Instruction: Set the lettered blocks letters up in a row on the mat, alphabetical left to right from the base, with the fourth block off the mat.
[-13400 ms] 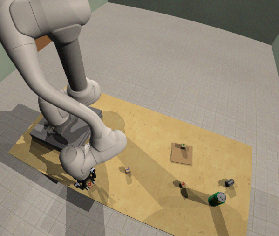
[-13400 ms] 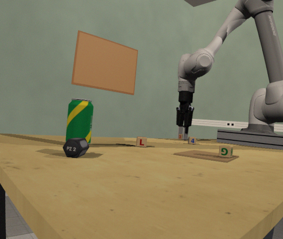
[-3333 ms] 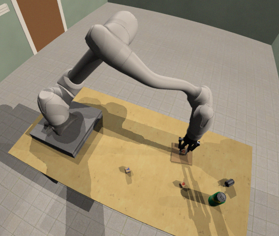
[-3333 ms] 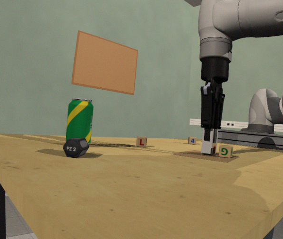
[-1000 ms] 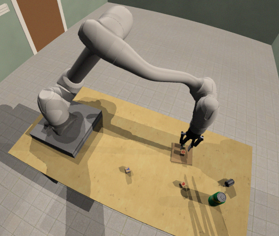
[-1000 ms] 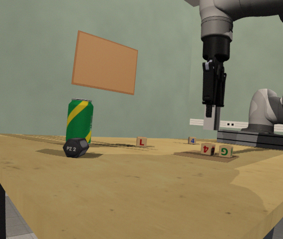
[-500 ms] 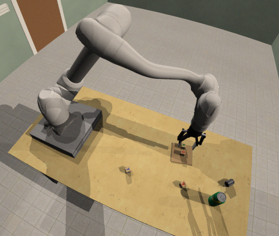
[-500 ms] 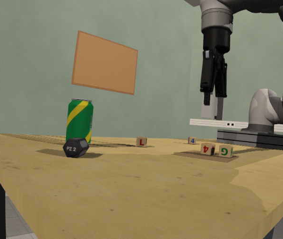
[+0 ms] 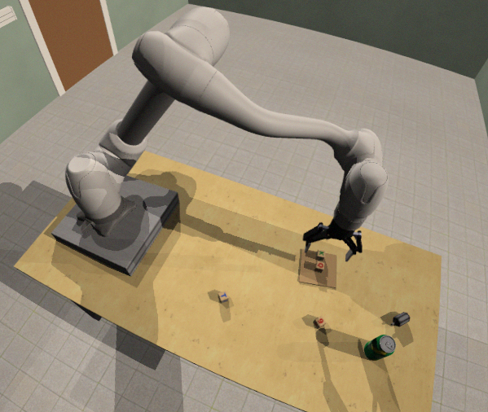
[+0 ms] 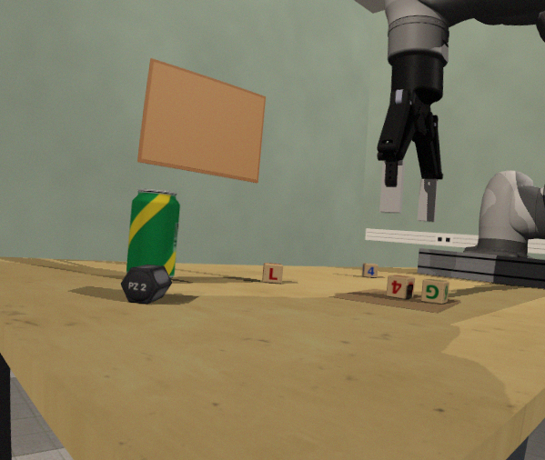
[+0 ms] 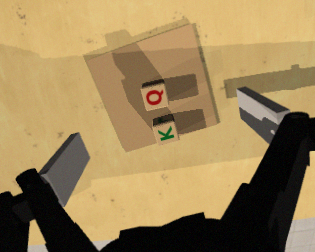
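Now: the brown mat 12 cm below my hand. Also, from my hand: yellow can (30 cm ahead, 19 cm to the right, 6 cm below); T block (24 cm behind, 29 cm to the right, 11 cm below).
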